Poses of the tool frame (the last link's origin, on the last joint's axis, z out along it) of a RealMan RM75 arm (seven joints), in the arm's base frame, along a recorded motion.
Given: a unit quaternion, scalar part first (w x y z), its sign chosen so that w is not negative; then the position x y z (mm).
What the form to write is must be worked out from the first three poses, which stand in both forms.
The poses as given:
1: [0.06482, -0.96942, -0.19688, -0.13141, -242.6, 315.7, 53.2]
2: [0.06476, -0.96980, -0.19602, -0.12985, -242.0, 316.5, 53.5]
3: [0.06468, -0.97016, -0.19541, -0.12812, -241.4, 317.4, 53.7]
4: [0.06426, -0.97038, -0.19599, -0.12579, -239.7, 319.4, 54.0]
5: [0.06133, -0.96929, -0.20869, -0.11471, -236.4, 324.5, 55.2]
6: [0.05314, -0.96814, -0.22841, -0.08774, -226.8, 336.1, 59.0]
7: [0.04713, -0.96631, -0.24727, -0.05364, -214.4, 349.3, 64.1]
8: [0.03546, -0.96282, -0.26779, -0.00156, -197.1, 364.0, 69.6]
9: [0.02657, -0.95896, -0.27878, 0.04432, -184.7, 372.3, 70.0]
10: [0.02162, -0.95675, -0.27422, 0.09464, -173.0, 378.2, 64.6]
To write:
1: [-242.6, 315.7, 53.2, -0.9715, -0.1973, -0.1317, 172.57]
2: [-242.0, 316.5, 53.5, -0.9718, -0.1964, -0.1301, 172.57]
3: [-241.4, 317.4, 53.7, -0.9722, -0.1958, -0.1284, 172.58]
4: [-239.7, 319.4, 54.0, -0.9724, -0.1964, -0.1261, 172.63]
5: [-236.4, 324.5, 55.2, -0.9711, -0.2091, -0.1149, 172.97]
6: [-226.8, 336.1, 59.0, -0.9695, -0.2287, -0.0879, 173.91]
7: [-214.4, 349.3, 64.1, -0.9674, -0.2475, -0.0537, 174.60]
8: [-197.1, 364.0, 69.6, -0.9634, -0.2680, -0.0016, 175.94]
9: [-184.7, 372.3, 70.0, -0.9593, -0.2789, 0.0443, 176.95]
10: [-173.0, 378.2, 64.6, -0.9570, -0.2743, 0.0947, 177.52]
